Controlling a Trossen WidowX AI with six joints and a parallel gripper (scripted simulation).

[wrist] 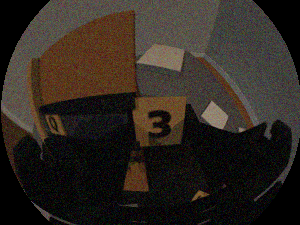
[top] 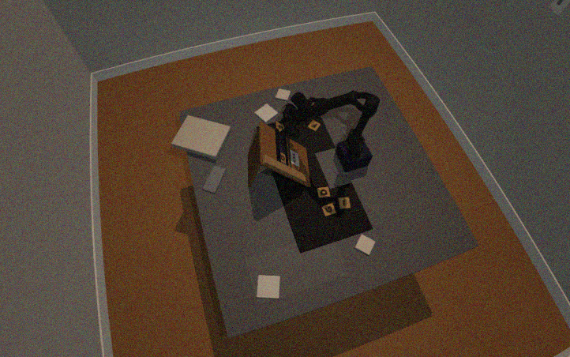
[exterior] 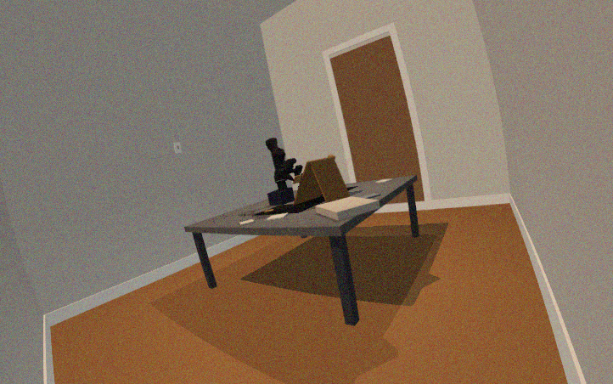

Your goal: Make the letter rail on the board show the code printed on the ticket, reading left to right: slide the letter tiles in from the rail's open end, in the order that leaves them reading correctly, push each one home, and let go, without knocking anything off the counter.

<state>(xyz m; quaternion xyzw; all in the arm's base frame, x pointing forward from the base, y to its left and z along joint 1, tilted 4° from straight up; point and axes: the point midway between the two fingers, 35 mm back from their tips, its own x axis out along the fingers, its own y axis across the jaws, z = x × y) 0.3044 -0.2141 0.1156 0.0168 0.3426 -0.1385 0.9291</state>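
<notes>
Now: the white ticket 150 mm to the left of my gripper tip, 80 mm below it and 20 mm behind it. The rest, counted from my gripper tip: black mat 220 mm to the left, 170 mm below, 130 mm behind; then grey slab 400 mm ahead, 170 mm below, 80 mm to the left; then letter tile 230 mm behind, 170 mm below, 70 mm to the right.
</notes>
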